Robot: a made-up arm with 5 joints. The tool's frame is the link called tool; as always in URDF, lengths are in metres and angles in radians. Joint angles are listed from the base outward. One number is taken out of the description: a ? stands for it. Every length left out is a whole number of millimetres.
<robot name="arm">
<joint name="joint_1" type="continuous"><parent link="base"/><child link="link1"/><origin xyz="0.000 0.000 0.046" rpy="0.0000 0.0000 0.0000"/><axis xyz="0 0 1"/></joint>
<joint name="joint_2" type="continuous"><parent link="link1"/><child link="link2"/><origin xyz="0.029 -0.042 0.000" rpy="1.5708 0.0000 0.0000"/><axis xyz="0 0 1"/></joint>
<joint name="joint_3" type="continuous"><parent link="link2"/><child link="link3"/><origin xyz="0.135 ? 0.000" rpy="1.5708 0.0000 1.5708"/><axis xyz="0 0 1"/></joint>
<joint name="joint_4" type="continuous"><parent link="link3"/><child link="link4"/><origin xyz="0.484 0.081 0.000" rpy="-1.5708 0.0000 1.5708"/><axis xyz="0 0 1"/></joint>
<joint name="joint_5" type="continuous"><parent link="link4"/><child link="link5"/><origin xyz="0.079 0.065 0.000" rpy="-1.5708 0.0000 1.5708"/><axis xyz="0 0 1"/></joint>
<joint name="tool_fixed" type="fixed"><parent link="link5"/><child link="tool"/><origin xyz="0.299 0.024 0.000" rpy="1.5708 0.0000 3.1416"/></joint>
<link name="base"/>
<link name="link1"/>
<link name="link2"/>
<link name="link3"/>
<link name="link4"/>
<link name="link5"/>
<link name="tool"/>
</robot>
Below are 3 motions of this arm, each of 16 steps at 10 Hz.
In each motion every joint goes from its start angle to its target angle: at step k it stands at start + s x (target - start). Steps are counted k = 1, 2, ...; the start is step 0. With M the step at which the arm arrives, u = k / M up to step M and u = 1 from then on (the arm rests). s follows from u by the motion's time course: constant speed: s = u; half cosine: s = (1 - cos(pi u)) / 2; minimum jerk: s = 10 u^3 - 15 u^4 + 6 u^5.
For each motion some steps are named. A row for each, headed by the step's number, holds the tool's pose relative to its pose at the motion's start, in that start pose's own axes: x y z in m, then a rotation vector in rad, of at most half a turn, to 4 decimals.
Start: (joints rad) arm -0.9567 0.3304 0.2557 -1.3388 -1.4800
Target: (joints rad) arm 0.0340 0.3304 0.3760 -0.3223 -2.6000
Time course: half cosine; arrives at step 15
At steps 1, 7, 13, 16:
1: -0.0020 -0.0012 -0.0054 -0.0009 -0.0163 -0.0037
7: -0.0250 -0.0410 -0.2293 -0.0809 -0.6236 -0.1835
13: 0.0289 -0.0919 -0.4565 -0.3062 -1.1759 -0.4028
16: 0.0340 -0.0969 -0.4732 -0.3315 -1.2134 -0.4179

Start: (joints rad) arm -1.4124 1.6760 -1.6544 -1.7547 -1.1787
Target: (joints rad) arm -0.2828 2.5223 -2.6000 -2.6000 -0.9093
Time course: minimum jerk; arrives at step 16
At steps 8, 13, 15, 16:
8: -0.0412 -0.0965 0.1320 0.1860 -0.0484 -0.1769
13: -0.2426 -0.2397 0.1204 0.6581 -0.2985 -0.3051
15: -0.2676 -0.2538 0.1039 0.7204 -0.3369 -0.3048
16: -0.2688 -0.2544 0.1030 0.7234 -0.3388 -0.3047

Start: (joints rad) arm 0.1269 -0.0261 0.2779 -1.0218 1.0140
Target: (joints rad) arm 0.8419 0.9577 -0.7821 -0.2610 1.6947
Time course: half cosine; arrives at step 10
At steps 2, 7, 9, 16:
2: 0.0089 0.0740 0.0852 -0.0725 0.1059 -0.0950
7: 0.2297 0.7137 0.1310 -0.1645 0.2437 -0.9684
9: 0.3058 0.8166 0.0559 -0.0255 0.1169 -1.1284
16: 0.3157 0.8278 0.0461 -0.0019 0.0967 -1.1444

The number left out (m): -0.190
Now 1 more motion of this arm.
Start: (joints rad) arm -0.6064 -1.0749 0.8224 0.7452 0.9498
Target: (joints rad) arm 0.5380 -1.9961 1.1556 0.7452 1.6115
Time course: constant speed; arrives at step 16
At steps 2, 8, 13, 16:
2: -0.0045 0.0941 0.0485 -0.0427 0.1124 -0.1482
8: 0.0263 0.3569 0.1175 -0.0136 0.3424 -0.6153
13: 0.0556 0.5224 0.1054 0.1754 0.3869 -0.9551
16: 0.0558 0.6003 0.0700 0.3406 0.3446 -1.1012

